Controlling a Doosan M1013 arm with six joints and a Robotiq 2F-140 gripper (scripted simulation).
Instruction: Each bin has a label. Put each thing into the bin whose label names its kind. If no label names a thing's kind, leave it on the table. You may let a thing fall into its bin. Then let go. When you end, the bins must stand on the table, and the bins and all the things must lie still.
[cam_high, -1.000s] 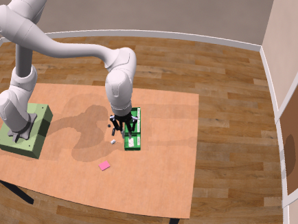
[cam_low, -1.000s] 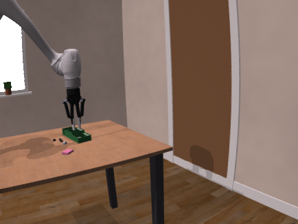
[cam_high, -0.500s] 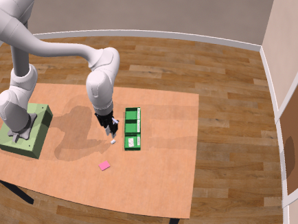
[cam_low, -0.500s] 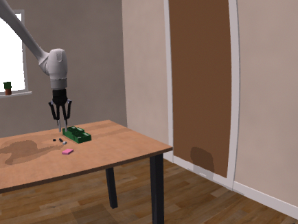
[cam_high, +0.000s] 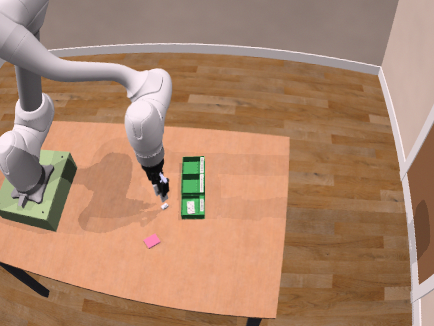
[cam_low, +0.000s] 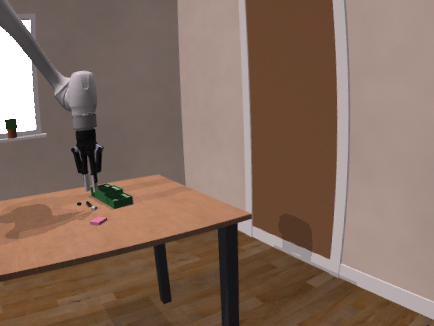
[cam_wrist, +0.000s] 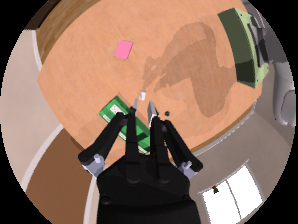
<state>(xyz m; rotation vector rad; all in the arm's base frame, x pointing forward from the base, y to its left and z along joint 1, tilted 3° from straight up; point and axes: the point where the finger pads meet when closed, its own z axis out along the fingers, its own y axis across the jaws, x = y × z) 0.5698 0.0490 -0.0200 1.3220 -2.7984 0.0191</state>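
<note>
My gripper is now 100 mm above the small white piece. Round my hand: white thing: 100 mm ahead, 10 mm to the left, 90 mm below; then black bar: 10 mm behind, 60 mm to the left, 100 mm below; then small dark piece: 40 mm behind, 100 mm to the left, 100 mm below.
</note>
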